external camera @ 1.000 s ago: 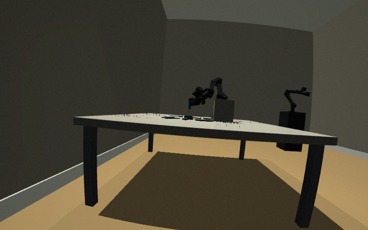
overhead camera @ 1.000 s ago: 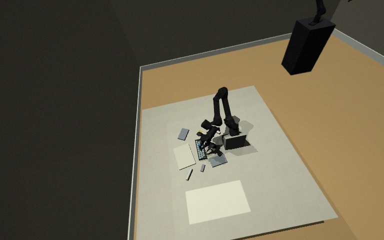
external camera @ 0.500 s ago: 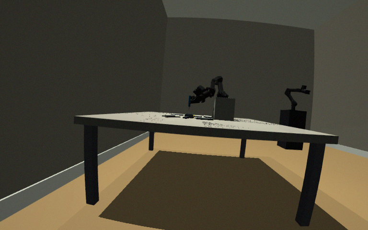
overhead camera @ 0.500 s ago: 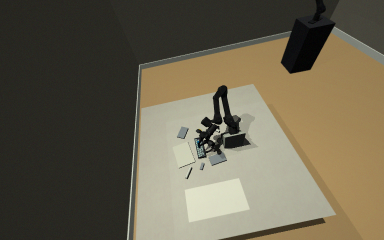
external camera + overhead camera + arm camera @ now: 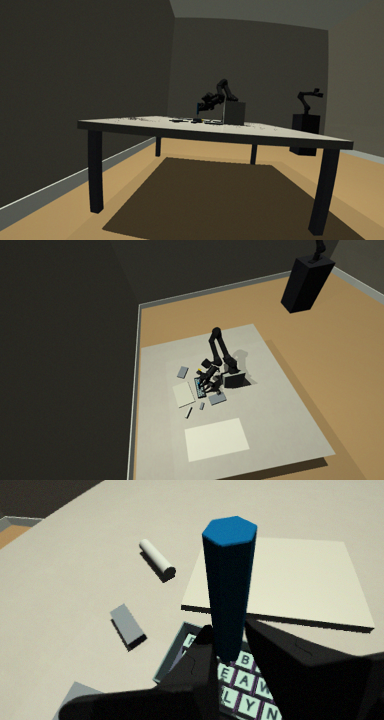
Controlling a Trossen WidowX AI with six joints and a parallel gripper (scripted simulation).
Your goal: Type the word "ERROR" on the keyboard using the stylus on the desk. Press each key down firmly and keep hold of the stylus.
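Now: the blue stylus 2 cm below my gripper tip. Also, from my gripper tip: grey block 13 cm behind, 9 cm to the left, 9 cm below; then notepad 15 cm ahead, 9 cm below, 1 cm to the right.
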